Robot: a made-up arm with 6 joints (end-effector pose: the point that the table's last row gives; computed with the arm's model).
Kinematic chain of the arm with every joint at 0, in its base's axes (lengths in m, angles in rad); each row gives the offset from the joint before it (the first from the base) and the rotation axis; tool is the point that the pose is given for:
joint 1: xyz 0 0 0.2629 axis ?
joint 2: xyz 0 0 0 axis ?
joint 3: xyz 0 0 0.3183 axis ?
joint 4: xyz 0 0 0 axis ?
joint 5: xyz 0.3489 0 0 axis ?
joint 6: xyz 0 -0.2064 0 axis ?
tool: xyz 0 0 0
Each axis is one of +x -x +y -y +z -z.
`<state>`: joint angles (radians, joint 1 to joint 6).
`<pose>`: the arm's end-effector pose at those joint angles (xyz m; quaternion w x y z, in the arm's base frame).
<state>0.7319 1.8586 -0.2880 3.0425 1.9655 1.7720</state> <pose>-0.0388 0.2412 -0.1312 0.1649 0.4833 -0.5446 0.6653</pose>
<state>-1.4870 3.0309 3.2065 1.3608 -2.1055 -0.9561</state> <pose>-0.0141 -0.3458 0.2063 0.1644 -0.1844 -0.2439 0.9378</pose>
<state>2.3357 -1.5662 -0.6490 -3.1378 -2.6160 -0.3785</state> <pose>-0.0758 -0.2191 0.5409 0.8711 0.2459 0.1027 -0.4125</pose>
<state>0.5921 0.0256 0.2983 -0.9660 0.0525 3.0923</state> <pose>0.3890 0.1202 0.5116 0.5035 -0.8089 -0.3037 0.0050</pose>
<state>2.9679 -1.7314 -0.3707 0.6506 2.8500 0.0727</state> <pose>0.3866 0.0989 0.5793 0.2287 -0.8008 0.2878 0.4729</pose>
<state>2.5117 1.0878 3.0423 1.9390 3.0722 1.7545</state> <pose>-0.0217 -0.0761 0.6622 0.2798 -0.4923 0.2603 0.7820</pose>
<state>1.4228 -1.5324 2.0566 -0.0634 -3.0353 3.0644</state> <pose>0.1096 -0.6617 0.1360 0.1828 -0.7252 -0.6320 -0.2031</pose>
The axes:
joint 1: +z
joint 2: +y
joint 3: -y
joint 4: -x
joint 5: -y
joint 6: -x

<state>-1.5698 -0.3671 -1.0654 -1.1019 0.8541 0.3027</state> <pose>-0.0932 -0.0347 0.1947 0.3706 0.1634 -0.1777 -0.8969</pose>
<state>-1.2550 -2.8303 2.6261 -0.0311 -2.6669 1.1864</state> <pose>-0.1545 -0.1915 -0.3012 0.2158 0.5607 0.5931 0.5359</pose>
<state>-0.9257 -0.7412 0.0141 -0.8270 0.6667 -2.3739</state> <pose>-0.0255 -0.1985 0.6263 0.1498 0.6176 -0.5399 0.5519</pose>
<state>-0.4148 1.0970 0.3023 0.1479 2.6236 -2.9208</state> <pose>0.4205 -0.4082 0.1804 0.2191 0.5900 -0.1388 0.7646</pose>
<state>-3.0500 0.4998 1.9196 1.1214 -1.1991 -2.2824</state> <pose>-0.0293 0.0873 0.9152 0.1073 0.4729 0.7304 0.4809</pose>
